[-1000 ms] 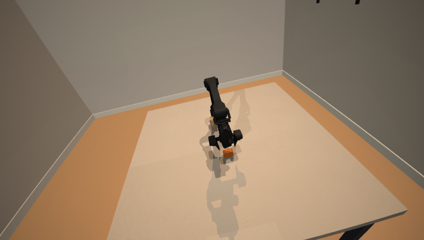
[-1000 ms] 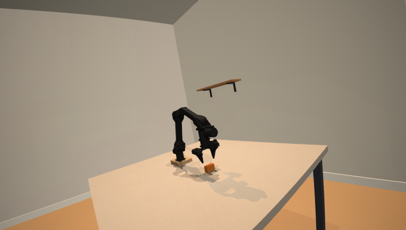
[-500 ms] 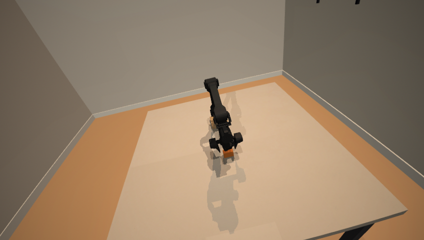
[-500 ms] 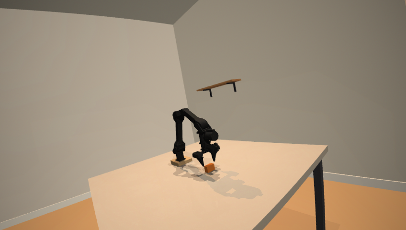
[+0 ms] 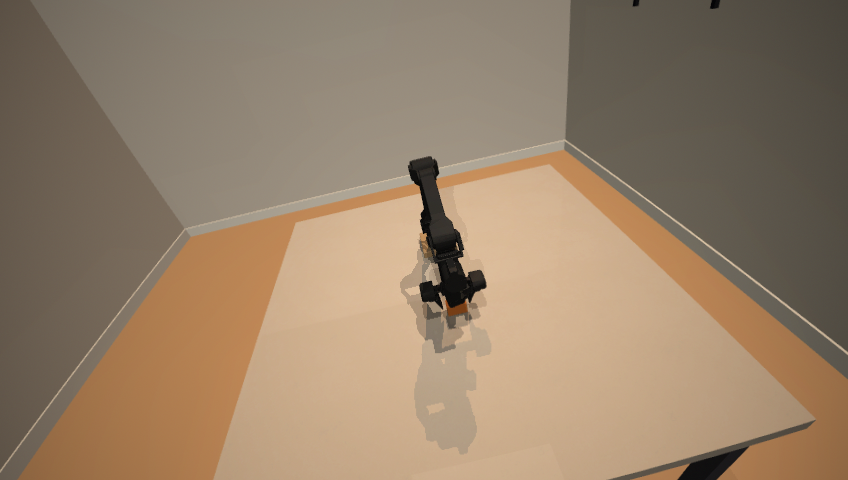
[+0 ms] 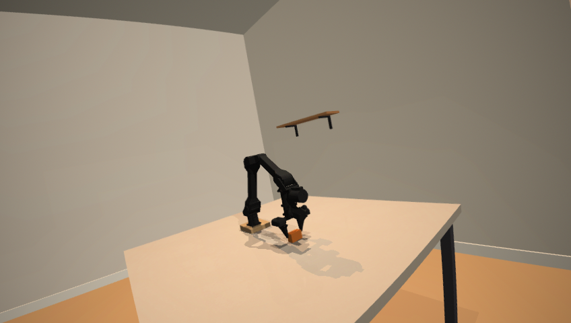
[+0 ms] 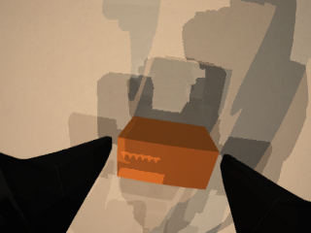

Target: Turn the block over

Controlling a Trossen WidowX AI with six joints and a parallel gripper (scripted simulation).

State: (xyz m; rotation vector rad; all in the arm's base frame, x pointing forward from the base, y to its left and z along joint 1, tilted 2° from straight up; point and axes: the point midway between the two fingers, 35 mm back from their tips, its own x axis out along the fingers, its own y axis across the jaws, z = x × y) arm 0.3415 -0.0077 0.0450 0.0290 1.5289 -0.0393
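Right now my gripper tip is 10 mm past the block and 10 mm above it.
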